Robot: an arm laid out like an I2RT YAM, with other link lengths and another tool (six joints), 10 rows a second.
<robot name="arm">
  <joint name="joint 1" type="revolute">
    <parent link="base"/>
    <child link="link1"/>
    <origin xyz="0 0 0.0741"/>
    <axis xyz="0 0 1"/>
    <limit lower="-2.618" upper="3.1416"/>
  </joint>
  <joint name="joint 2" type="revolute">
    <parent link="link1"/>
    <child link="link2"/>
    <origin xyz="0.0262 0.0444 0.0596" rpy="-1.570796 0 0"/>
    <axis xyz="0 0 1"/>
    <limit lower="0" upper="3.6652"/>
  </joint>
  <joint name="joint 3" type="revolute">
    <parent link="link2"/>
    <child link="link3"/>
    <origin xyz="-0.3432 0 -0.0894" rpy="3.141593 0 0"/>
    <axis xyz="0 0 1"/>
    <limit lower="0" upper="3.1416"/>
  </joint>
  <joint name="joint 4" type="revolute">
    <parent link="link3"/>
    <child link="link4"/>
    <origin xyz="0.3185 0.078 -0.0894"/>
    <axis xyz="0 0 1"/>
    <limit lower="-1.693" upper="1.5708"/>
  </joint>
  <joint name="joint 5" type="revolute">
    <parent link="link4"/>
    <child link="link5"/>
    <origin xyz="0.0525 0.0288 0.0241" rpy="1.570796 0 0"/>
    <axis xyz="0 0 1"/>
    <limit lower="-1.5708" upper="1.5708"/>
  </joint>
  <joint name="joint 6" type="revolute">
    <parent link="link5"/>
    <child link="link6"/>
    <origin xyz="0.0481 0 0.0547" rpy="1.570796 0 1.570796"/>
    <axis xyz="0 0 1"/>
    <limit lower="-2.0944" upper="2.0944"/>
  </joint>
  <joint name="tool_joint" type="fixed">
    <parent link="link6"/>
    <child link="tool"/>
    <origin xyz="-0.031 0.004 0.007" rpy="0 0.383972 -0.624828"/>
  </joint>
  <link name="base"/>
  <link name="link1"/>
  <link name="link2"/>
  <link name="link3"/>
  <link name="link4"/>
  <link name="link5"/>
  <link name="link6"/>
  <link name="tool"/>
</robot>
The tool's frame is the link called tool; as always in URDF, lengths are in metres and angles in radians.
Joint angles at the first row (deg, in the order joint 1, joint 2, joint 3, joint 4, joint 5, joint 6):
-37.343 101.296 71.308 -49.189 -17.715 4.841
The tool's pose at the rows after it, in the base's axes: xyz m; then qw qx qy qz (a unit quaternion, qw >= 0):
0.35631 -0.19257 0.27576 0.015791 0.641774 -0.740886 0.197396
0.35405 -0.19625 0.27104 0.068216 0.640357 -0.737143 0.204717
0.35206 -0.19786 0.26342 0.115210 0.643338 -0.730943 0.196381
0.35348 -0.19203 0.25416 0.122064 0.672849 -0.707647 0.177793
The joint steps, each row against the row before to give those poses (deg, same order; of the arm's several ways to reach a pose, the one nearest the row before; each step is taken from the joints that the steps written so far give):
0.022 0.001 -0.021 0.022 5.005 -0.022
0.132 0.086 -0.002 -0.240 6.098 0.023
0.327 0.723 0.002 -1.312 5.180 -0.066
0.897 1.397 -0.001 -1.552 0.634 -2.994

